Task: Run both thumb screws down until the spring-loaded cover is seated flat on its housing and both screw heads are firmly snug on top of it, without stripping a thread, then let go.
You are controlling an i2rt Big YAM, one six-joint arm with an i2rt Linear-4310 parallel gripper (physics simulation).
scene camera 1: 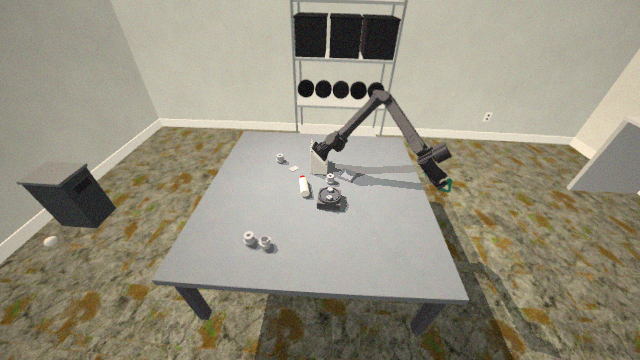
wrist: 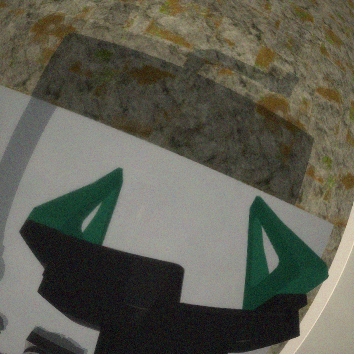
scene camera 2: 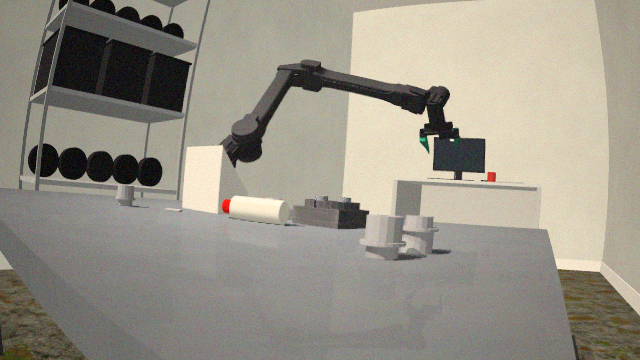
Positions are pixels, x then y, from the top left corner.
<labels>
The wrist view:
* my gripper: 188,188
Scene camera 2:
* my gripper: 442,152
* white cylinder with red cap: 270,211, on the table
</labels>
